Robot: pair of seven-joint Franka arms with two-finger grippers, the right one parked.
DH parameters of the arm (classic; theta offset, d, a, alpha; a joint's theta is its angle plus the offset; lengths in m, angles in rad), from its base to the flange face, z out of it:
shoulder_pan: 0 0.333 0 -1.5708
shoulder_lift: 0 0 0 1.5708
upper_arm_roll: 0 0.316 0.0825 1.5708
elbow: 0 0 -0.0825 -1.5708
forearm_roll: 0 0.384 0 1.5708
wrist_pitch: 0 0 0.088 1.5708
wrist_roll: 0 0.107 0 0
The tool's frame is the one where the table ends.
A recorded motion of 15 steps. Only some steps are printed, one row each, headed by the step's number.
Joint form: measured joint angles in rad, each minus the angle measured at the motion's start. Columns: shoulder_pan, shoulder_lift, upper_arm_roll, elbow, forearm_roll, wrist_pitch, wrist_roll.
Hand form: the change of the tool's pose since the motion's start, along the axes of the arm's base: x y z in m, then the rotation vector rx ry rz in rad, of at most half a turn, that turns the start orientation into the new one. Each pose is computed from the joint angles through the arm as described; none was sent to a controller.
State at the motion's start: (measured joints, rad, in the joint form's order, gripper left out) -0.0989 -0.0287 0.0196 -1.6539 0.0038 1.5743 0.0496
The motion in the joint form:
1: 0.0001 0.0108 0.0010 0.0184 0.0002 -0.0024 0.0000
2: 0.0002 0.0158 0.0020 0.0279 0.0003 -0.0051 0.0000
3: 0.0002 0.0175 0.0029 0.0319 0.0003 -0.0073 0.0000
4: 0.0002 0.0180 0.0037 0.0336 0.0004 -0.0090 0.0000
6: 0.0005 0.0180 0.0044 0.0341 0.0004 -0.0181 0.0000
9: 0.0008 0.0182 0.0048 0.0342 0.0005 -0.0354 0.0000
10: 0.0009 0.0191 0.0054 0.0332 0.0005 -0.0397 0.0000
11: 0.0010 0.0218 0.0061 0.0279 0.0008 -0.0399 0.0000
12: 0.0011 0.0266 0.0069 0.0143 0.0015 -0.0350 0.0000
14: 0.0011 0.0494 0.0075 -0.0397 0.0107 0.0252 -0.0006
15: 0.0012 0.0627 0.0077 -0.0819 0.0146 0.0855 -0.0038
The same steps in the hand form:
1: 0.0036 0.0003 0.0026 0.0000 -0.0052 0.0011
2: 0.0051 0.0008 0.0041 0.0000 -0.0070 0.0022
3: 0.0055 0.0012 0.0048 0.0001 -0.0071 0.0031
4: 0.0056 0.0017 0.0052 0.0002 -0.0066 0.0039
6: 0.0046 0.0023 0.0047 0.0009 0.0019 0.0050
9: 0.0028 0.0028 0.0032 0.0023 0.0193 0.0057
10: 0.0025 0.0032 0.0019 0.0028 0.0255 0.0064
11: 0.0030 0.0037 -0.0020 0.0037 0.0336 0.0072
12: 0.0041 0.0041 -0.0106 0.0056 0.0470 0.0081
14: 0.0127 0.0046 -0.0438 0.0166 0.0628 0.0079
15: 0.0183 0.0046 -0.0664 0.0205 0.0577 0.0099

